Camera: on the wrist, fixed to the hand. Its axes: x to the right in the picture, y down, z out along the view.
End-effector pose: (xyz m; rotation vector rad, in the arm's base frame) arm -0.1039 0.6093 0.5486 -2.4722 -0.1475 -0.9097
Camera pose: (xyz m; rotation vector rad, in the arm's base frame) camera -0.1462 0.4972 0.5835 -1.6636 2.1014 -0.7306
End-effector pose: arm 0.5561 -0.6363 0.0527 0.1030 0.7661 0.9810
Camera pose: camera 0.4402 -0.6229 0.0083 -0.0690 0.7835 2.8072
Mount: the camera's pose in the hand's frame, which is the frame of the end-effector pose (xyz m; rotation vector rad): -0.0029 0.0719 -0.1020 -0.5621 0.5347 1.6129
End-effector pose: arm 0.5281 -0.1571 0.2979 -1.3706 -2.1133 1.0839
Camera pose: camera 0.6408 -0.1040 0.3054 2.8995 0.5251 -0.2453
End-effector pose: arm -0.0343 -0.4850 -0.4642 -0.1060 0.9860 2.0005
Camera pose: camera -0.1143 -0.5775 -0.4893 0.1088 -0.4649 -2.2815
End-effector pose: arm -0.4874 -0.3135 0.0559 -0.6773 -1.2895 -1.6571
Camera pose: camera -0.4116 -0.4127 0.0548 -1.0532 0.2900 -0.6292
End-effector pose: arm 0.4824 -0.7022 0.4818 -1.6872 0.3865 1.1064
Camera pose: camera 0.4794 -0.8219 0.4466 1.5588 -1.6751 -1.4669
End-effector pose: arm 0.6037 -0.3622 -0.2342 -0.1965 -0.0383 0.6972
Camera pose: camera 0.5661 -0.3272 -0.3480 -1.0007 0.4985 2.2109
